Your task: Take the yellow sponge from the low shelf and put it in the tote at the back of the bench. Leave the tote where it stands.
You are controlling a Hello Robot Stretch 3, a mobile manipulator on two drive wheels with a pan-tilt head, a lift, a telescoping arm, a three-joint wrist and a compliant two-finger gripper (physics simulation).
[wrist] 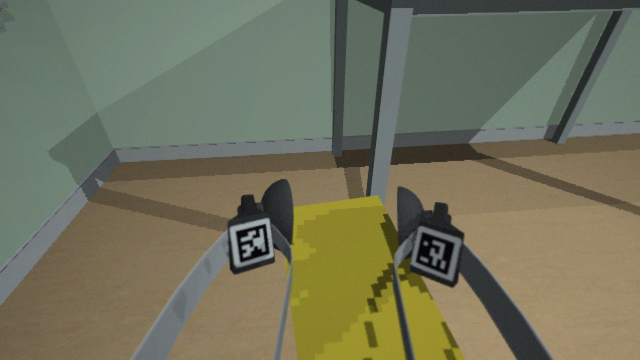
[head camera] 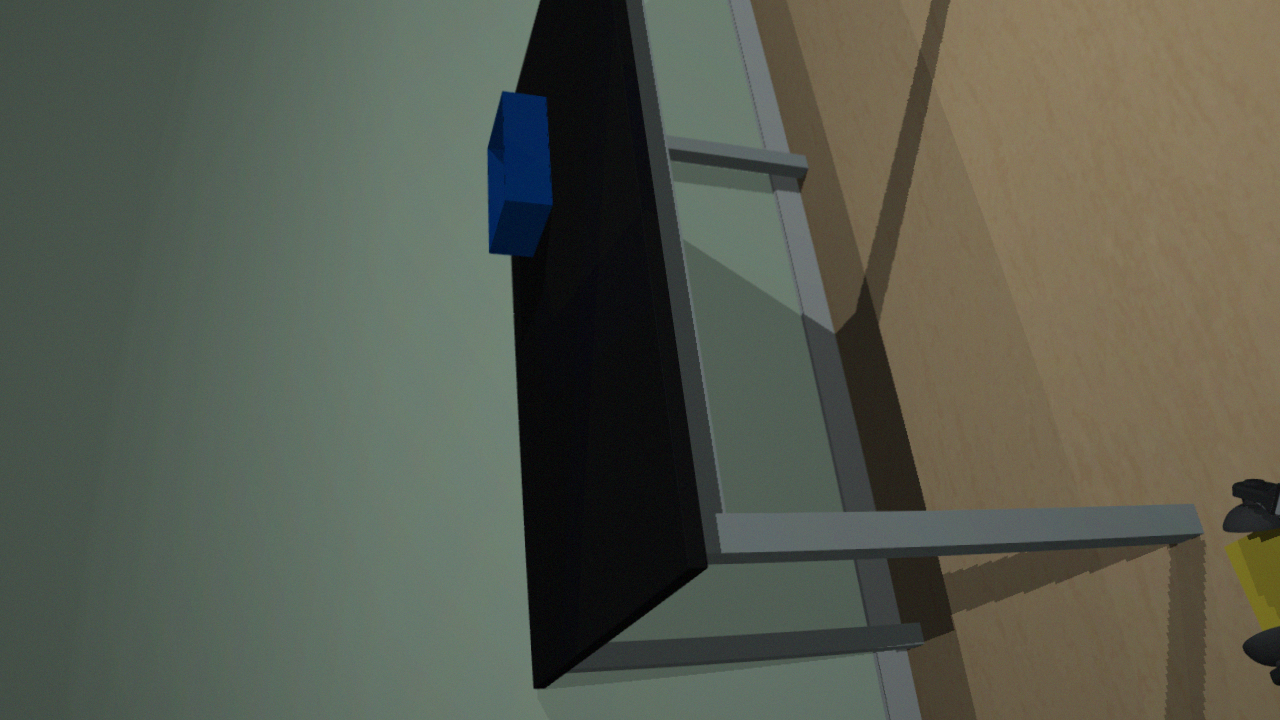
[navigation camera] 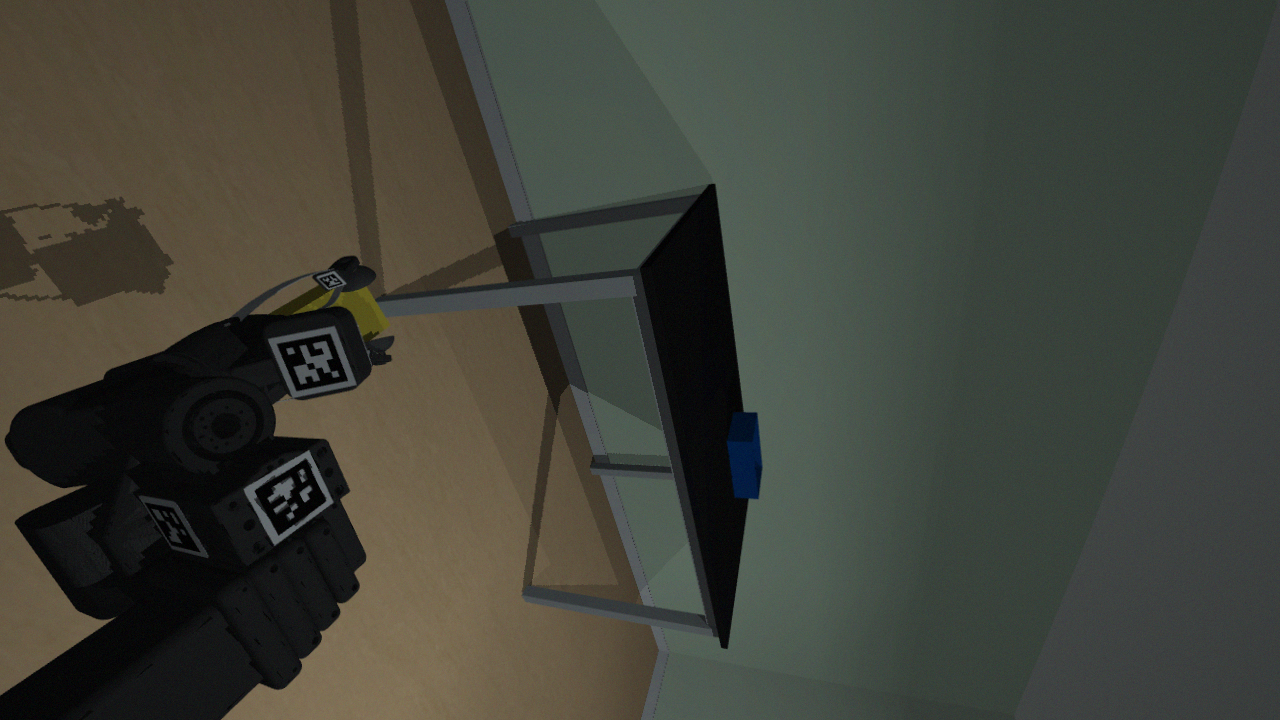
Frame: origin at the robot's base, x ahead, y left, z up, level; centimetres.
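Seen in the pictures: gripper, fingertip midpoint: (head camera: 1250, 586) (navigation camera: 374, 306).
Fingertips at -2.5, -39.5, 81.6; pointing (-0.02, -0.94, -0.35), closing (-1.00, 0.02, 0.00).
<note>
Pixels of each thing's top centre, then the offset from my fingertips to it, as dx, dy, dz. "spot": a spot on its surface instead. Level surfaces: height alone.
- yellow sponge at its top centre: (navigation camera: 341, 325) -0.6, +4.5, +0.2
- blue tote at its top centre: (head camera: 495, 172) (navigation camera: 757, 455) -104.7, -133.8, +19.8
- black bench top at its surface level: dz +9.8
- grey bench leg at a spot on its surface: (head camera: 957, 531) (navigation camera: 506, 295) spot: -13.7, -65.2, -31.8
My gripper (head camera: 1258, 582) (navigation camera: 368, 310) (wrist: 338, 206) is shut on the yellow sponge (head camera: 1263, 568) (navigation camera: 362, 308) (wrist: 345, 260), a long block held between the two fingertips. In the wrist view it runs from the fingertips back toward the camera. The blue tote (head camera: 528, 156) (navigation camera: 745, 461) stands at the back edge of the black bench top (head camera: 599, 402) (navigation camera: 698, 340), well away from the gripper. Its inside is mostly hidden. The gripper is lower than the bench top, out toward the bench's end. The low shelf does not show.
A grey bench leg (head camera: 957, 531) (navigation camera: 510, 295) (wrist: 392, 100) stands beyond the sponge, in line with its far end in the wrist view. A grey rail (head camera: 684, 313) runs under the bench's front edge. The green wall (head camera: 358, 358) (navigation camera: 895, 358) (wrist: 200, 90) is behind the bench.
</note>
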